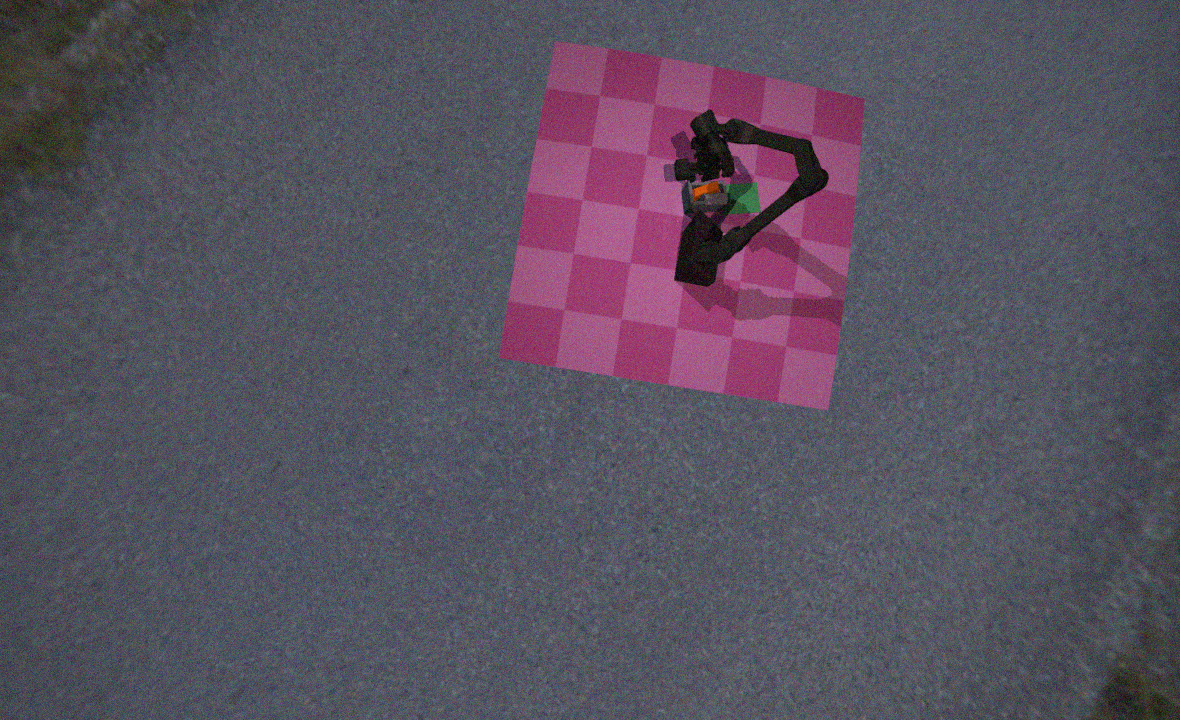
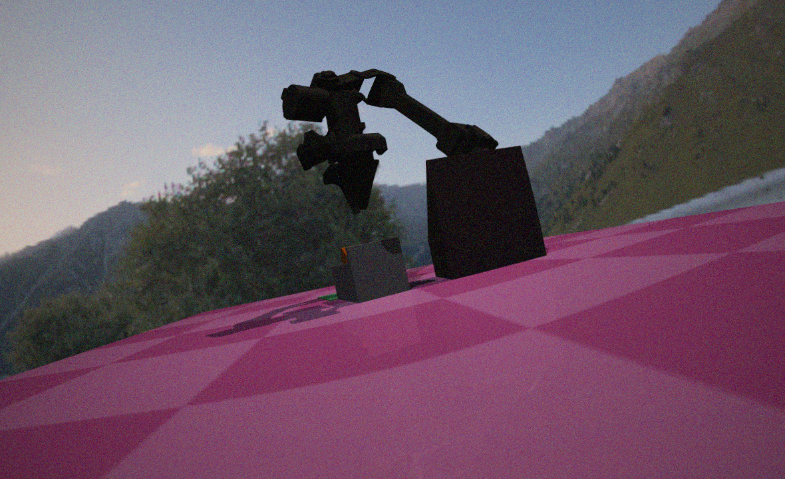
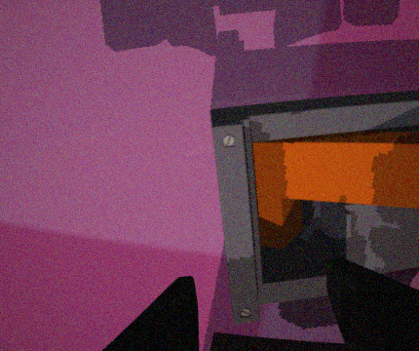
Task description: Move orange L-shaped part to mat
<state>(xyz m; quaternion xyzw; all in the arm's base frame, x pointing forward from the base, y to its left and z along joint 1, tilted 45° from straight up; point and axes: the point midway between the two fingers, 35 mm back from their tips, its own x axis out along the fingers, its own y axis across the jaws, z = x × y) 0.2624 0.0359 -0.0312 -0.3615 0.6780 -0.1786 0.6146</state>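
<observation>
Now: the orange L-shaped part 5 cm to the right of my gripper tip and 10 cm below it. Round my gripper tip: green mat 5 cm ahead, 22 cm to the right, 16 cm below.
</observation>
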